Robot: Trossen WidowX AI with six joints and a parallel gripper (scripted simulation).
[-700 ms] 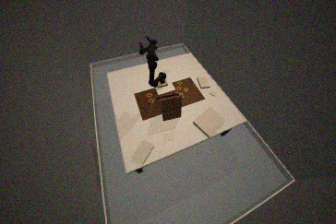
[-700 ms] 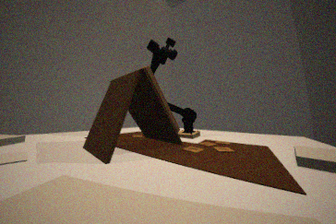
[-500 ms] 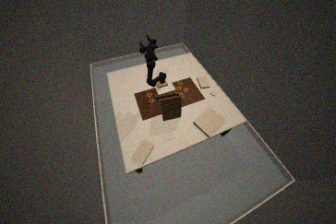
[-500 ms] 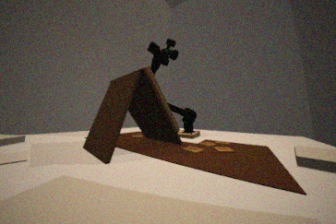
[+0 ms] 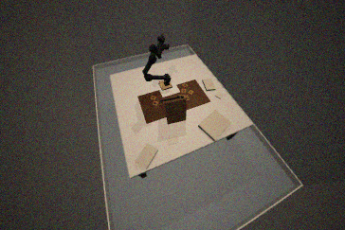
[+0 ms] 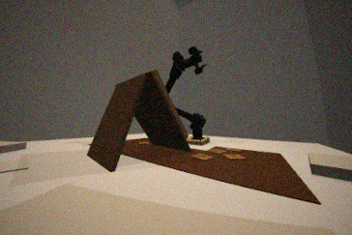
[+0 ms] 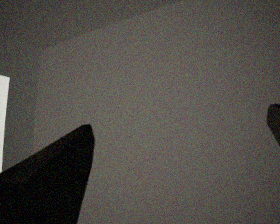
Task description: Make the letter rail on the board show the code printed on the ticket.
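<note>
Now: the white ticket 50 cm below my gripper tip, 38 cm ahead of it and 9 cm to the right of it. From my gripper tip the other things lie so: pale slip: 80 cm ahead, 59 cm below, 16 cm to the right; brown mat: 59 cm below, 30 cm ahead, 1 cm to the left.
</note>
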